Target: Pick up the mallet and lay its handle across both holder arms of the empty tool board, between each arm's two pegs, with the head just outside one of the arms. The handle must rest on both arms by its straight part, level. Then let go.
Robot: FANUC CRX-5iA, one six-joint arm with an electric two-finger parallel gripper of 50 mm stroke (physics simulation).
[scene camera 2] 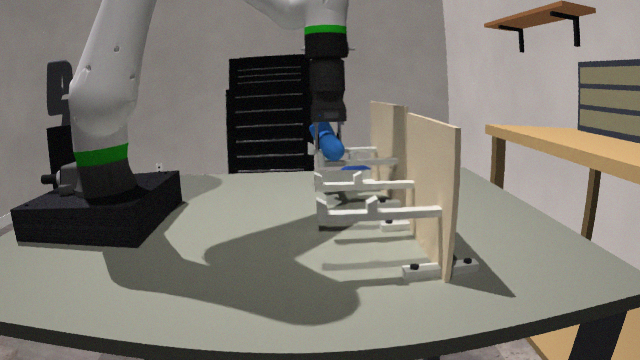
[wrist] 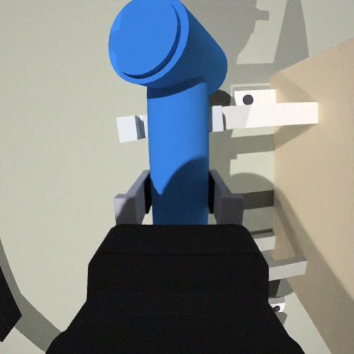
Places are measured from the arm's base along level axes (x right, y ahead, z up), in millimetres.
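Pixels of known places: arm's base at its link origin: [scene camera 2: 105, 189].
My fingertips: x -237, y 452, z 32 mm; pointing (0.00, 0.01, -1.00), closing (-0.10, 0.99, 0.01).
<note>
Ahead of a thing's pixels: the offset from my fingertips to its top centre. "pt": to the spot under its first point. Level surfaces: height alone.
My gripper [scene camera 2: 328, 136] [wrist: 179, 182] is shut on the handle of the blue mallet {dx +16, dy +2, dz +61 mm} [scene camera 2: 332, 146] [wrist: 179, 130]. The mallet's head [wrist: 167, 45] is at the top of the wrist view, just outside one pale holder arm [wrist: 280, 115]. The handle crosses over this arm, between its left peg [wrist: 130, 129] and right peg [wrist: 217, 118], and hides its middle. A second arm [wrist: 289, 268] is partly hidden by the gripper body. In the scene view the mallet appears around the farther board's arms [scene camera 2: 382, 161]; whether it touches them I cannot tell. That farther board [scene camera 2: 387, 125] stands upright.
The nearer upright board [scene camera 2: 432, 170] has a near arm [scene camera 2: 400, 212] and a far arm [scene camera 2: 390, 185], both with pegs and bare. A dark blue shape {pt dx +109, dy +59, dz -16 mm} [scene camera 2: 356, 168] shows behind the far arm, partly hidden. The robot base [scene camera 2: 155, 210] stands at the left of the table {dz -102 mm} [scene camera 2: 225, 330].
</note>
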